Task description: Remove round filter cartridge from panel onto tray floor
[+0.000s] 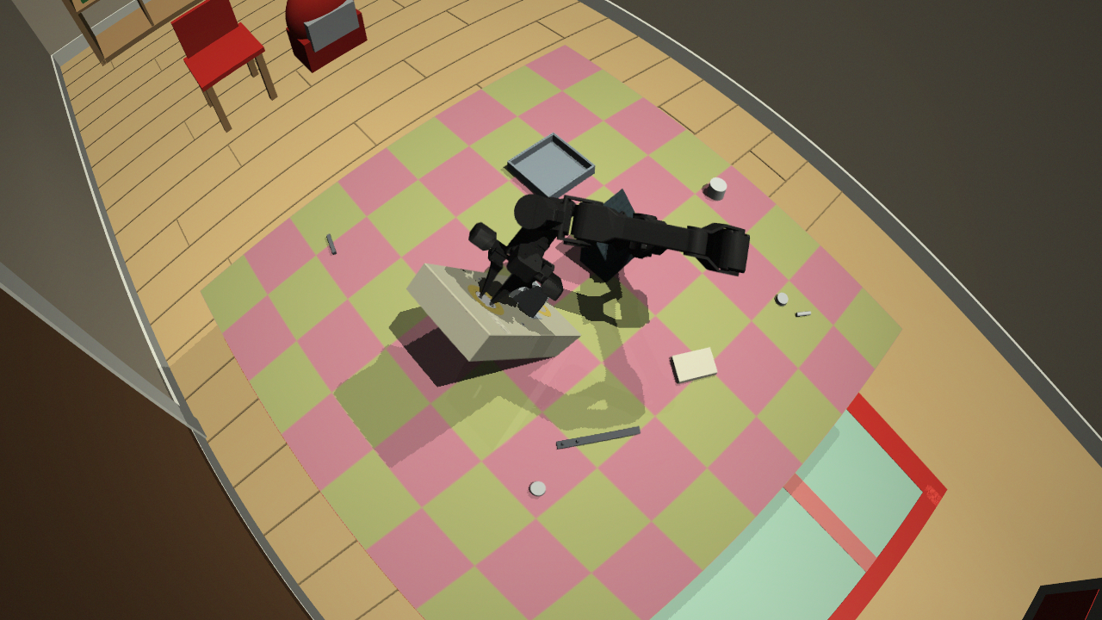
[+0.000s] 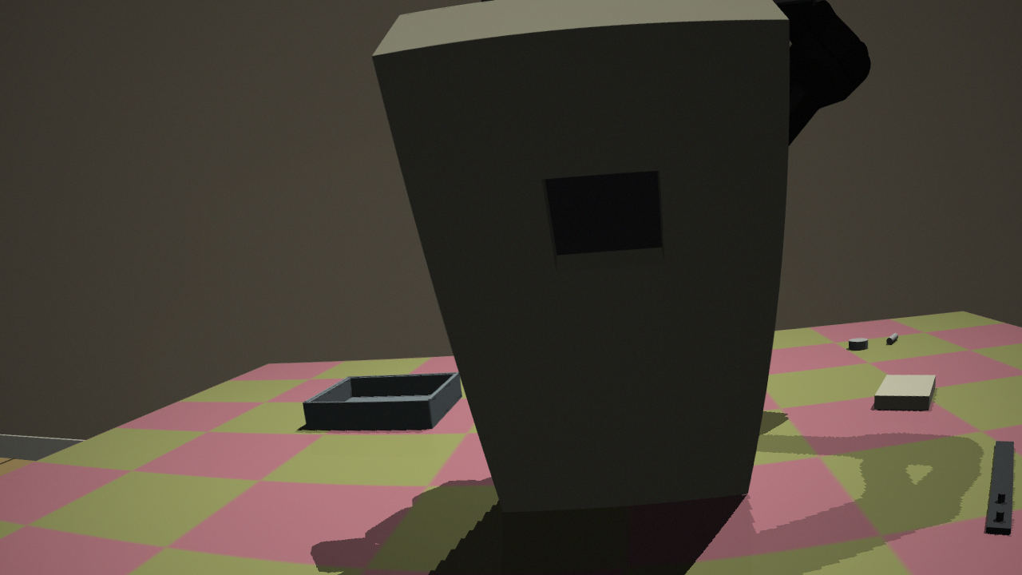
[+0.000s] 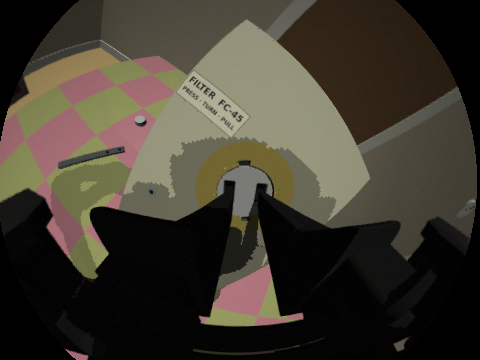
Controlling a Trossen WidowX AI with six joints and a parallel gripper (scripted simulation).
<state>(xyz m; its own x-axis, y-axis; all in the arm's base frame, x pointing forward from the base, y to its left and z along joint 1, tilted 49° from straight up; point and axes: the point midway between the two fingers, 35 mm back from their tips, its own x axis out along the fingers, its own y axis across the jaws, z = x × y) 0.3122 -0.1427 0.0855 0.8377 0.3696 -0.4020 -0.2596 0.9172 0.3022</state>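
Right now my gripper tip is 2 cm short of the round grey filter cartridge and 1 cm above it. Round my gripper tip: olive service panel (9 cm below, 3 cm behind); then cream block (33 cm to the left, 26 cm behind, 23 cm below); then grey tray (43 cm behind, 24 cm to the right, 23 cm below).
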